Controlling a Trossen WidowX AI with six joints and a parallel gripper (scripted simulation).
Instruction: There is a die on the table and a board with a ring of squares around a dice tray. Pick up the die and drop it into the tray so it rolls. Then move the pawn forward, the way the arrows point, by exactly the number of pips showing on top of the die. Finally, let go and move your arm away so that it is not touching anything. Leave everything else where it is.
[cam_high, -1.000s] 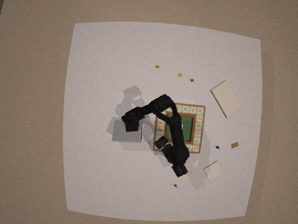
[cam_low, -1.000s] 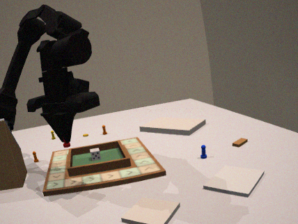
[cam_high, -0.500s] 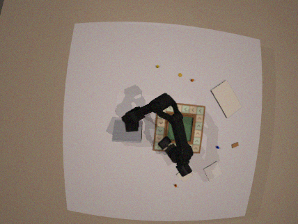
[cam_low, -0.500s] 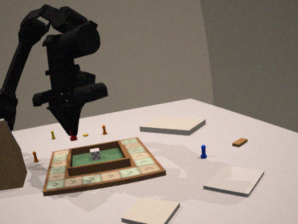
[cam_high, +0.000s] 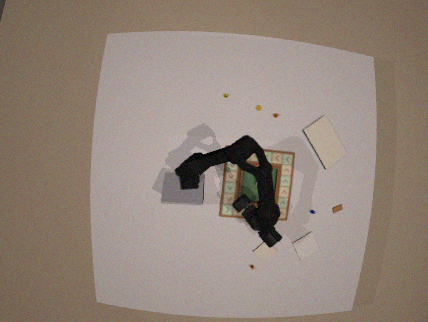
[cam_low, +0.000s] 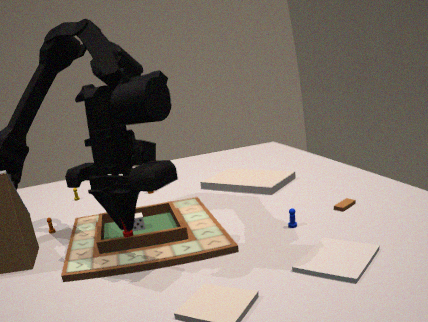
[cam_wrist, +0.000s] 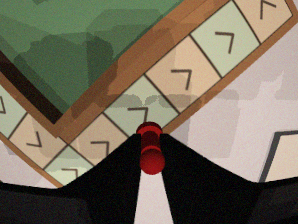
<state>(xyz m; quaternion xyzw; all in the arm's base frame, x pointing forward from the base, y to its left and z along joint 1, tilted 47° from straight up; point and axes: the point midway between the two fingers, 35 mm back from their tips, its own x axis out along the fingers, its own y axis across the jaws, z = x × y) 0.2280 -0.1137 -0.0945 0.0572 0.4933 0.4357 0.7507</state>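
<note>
The green tray is 110 mm to the left of my gripper tip, 50 mm below it and 40 mm ahead of it. From my gripper tip the other things lie so: white die: 120 mm to the left, 40 mm below, 40 mm ahead; red pawn: 10 mm above; blue pawn: 270 mm ahead, 50 mm below, 40 mm to the right.
</note>
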